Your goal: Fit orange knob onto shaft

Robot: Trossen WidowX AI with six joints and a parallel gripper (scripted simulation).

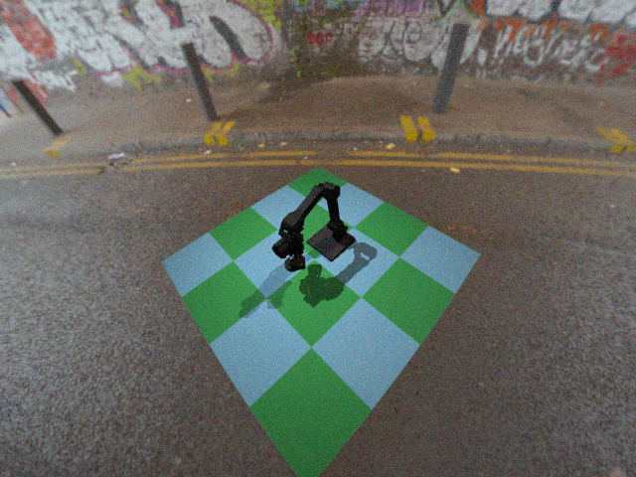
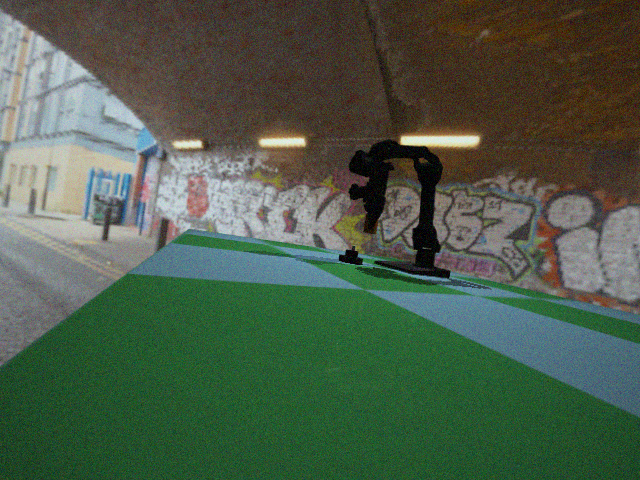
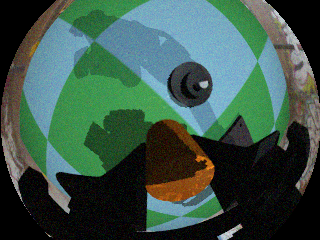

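Right now the dark round pedestal is 90 mm to the right of my gripper tip and 90 mm below it. Also, from my gripper tip: orange knob: 30 mm above.
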